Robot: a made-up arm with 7 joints.
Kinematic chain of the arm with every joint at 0, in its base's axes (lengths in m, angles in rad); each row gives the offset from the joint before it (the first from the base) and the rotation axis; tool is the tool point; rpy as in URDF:
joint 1: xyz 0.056 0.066 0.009 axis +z
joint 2: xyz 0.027 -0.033 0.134 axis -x
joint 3: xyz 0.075 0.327 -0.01 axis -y
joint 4: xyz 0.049 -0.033 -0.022 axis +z
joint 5: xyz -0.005 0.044 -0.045 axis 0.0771 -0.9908 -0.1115
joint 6: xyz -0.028 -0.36 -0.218 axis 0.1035 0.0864 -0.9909
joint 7: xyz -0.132 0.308 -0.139 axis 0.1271 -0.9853 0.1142
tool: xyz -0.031 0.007 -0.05 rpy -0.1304 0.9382 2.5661
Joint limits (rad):
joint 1: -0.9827..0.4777
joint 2: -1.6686..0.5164
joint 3: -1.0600..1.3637
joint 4: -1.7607..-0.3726
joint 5: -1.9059..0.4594
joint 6: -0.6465..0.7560
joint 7: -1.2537..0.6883
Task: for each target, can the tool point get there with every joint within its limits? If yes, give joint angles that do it. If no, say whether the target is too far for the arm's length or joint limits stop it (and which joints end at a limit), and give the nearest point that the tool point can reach.
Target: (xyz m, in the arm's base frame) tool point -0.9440 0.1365 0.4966
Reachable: no: joint limits stop it (at a limit: joint 1, joint 3, joint 6) | nearest point -0.5477 0.2029 0.4182 | short by 0.409 m
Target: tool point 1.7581 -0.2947 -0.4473
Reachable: no: too far | nearest point 0.8683 -0.0676 -0.1570 | short by 0.963 m
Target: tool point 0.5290 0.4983 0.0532
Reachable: yes | joints -0.3266 -0.5461 0.6185 -0.9107 -0.3015 0.3291 0.2467
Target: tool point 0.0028 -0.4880 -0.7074
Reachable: no: joint limits stop it (at a limit: joint 1, joint 2, joint 4, joint 5, joint 6) | nearest point 0.1099 -0.2821 -0.4765 | short by 0.327 m
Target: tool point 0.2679 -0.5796 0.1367
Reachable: no: joint limits stop it (at a limit: joint 2, joint 3, joint 4, joint 5, joint 6) | nearest point 0.2249 -0.4486 0.2317 | short by 0.167 m
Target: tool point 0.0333 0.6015 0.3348
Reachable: yes | joints -0.2263 -0.6625 0.3708 -0.7564 -1.1262 0.0900 -0.3565
